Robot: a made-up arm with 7 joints.
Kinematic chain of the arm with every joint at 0, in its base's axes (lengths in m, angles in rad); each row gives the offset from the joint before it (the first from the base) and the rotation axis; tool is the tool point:
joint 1: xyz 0 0.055 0 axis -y
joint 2: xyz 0 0.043 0 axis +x
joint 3: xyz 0 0 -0.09 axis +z
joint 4: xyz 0 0 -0.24 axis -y
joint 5: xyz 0 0 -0.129 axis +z
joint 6: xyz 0 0 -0.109 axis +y
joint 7: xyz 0 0 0 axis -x
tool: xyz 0 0 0
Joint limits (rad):
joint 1: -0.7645..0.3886
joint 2: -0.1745..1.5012
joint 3: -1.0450..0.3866
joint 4: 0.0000..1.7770
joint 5: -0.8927..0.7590
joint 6: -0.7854..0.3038
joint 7: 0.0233..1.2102
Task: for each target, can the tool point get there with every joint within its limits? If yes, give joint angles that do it. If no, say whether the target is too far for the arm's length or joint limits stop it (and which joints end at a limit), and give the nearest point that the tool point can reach.
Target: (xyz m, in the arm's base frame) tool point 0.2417 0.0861 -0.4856
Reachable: yes | joints 0.2902 0.1654 -0.8221 0.6090 -0.3900 -0.5636 1.1107
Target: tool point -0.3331 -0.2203 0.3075
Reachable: no: joint limits stop it (at a limit: joint 1, joint 2, joint 3, joint 4) | nearest point -0.0831 -0.1493 -0.2556 | short by 0.620 m
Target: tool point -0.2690 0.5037 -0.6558
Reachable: no: too far | nearest point -0.1871 0.3802 -0.4561 | short by 0.249 m
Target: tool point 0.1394 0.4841 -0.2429
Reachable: yes | joints -0.2804 1.3034 -0.4036 1.1654 -0.5407 -0.3123 0.5099
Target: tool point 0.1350 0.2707 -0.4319
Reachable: yes | joints -0.0292 0.7257 -0.8089 1.1157 0.5167 -0.3751 0.7353
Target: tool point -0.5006 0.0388 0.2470
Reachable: no: joint limits stop it (at a limit: joint 1, joint 2, joint 4) | nearest point -0.3872 -0.0006 -0.4037 | short by 0.662 m
